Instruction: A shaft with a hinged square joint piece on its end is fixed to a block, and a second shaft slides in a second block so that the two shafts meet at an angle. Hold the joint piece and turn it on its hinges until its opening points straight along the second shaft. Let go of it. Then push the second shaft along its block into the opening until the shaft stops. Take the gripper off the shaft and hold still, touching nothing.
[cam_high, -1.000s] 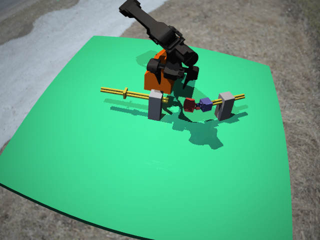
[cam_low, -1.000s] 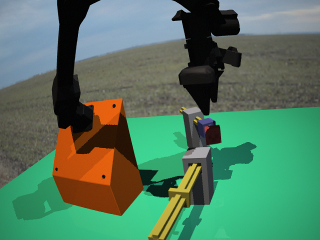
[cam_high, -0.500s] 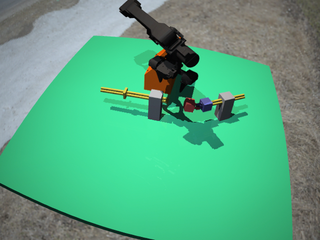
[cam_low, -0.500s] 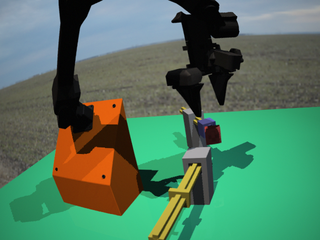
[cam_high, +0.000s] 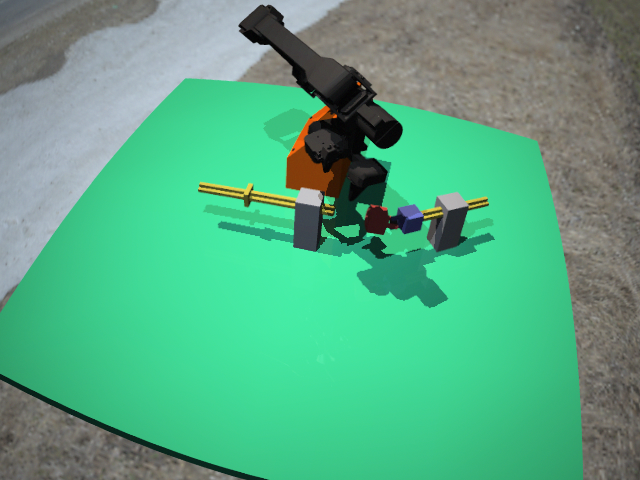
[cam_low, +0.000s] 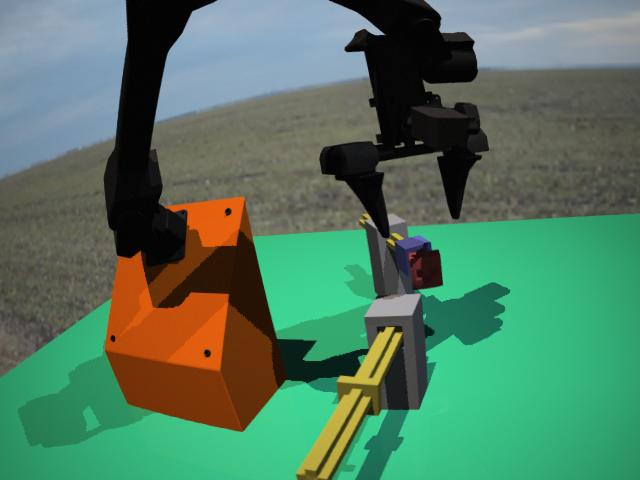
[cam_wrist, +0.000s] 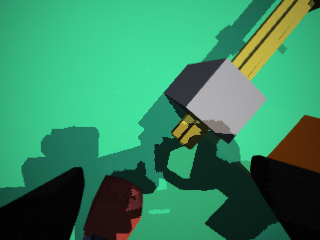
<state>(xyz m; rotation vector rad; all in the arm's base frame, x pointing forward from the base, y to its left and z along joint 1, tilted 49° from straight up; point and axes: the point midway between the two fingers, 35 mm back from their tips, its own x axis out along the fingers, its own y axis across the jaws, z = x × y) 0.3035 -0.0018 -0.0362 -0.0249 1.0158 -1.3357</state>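
Right now the red joint piece is 10 mm behind my gripper tip, 90 mm to the left of it and 80 mm below it.
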